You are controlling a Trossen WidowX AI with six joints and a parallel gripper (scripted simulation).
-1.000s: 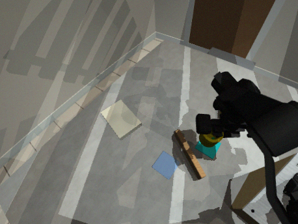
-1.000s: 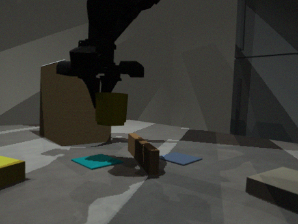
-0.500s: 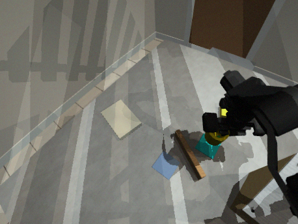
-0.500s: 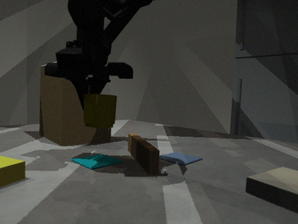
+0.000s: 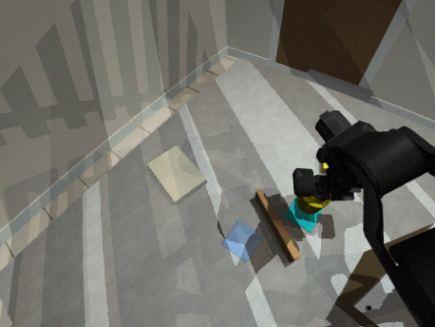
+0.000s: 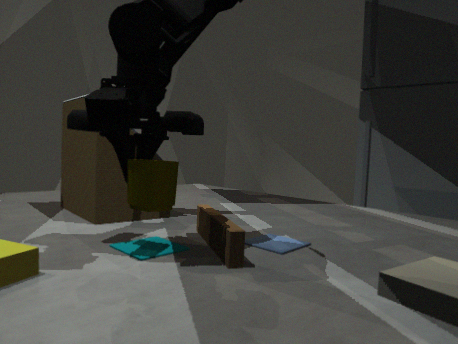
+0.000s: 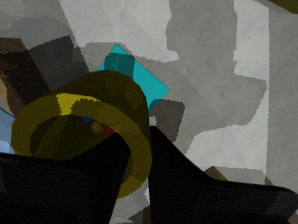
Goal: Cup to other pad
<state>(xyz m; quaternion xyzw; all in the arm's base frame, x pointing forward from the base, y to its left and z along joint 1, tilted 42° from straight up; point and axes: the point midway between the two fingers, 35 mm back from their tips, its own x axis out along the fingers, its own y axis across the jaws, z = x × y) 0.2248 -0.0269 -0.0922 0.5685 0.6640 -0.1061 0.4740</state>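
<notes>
Right now the teal pad is 10 cm below my gripper tip, 2 cm to the left of it and 2 cm ahead of it. The rest, counted from my gripper tip: beige slab 41 cm ahead, 14 cm to the left, 8 cm below; wooden bar 10 cm to the left, 8 cm below, 7 cm ahead; cup 2 cm ahead, 1 cm to the left.
</notes>
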